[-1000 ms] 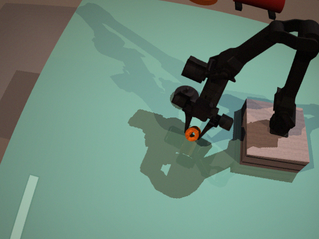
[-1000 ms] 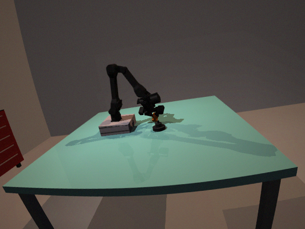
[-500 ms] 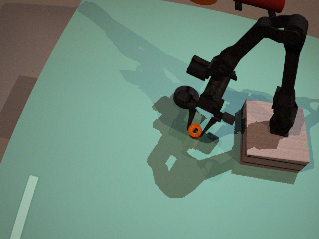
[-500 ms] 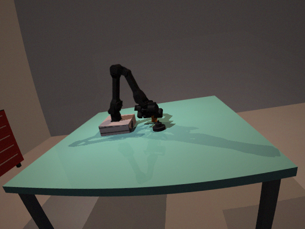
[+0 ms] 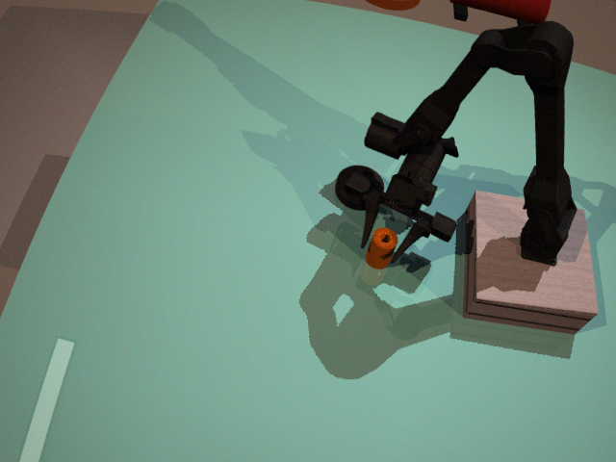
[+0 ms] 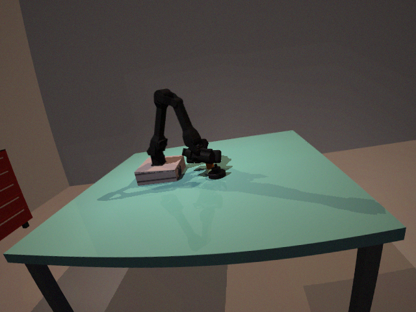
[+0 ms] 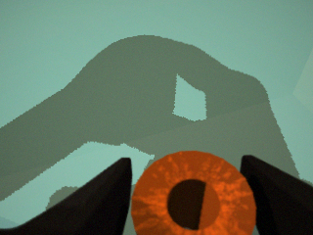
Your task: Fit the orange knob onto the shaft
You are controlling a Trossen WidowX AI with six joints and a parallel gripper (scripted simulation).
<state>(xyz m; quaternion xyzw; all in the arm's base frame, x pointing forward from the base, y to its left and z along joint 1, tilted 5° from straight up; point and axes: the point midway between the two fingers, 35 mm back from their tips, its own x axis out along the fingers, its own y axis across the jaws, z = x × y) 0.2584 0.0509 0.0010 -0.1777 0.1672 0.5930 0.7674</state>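
The orange knob is 2 cm to the right of my gripper tip, 1 cm below it and 1 cm behind it. From my gripper tip the other things lie so: dark round pedestal: 15 cm to the right, 5 cm ahead, 1 cm below.
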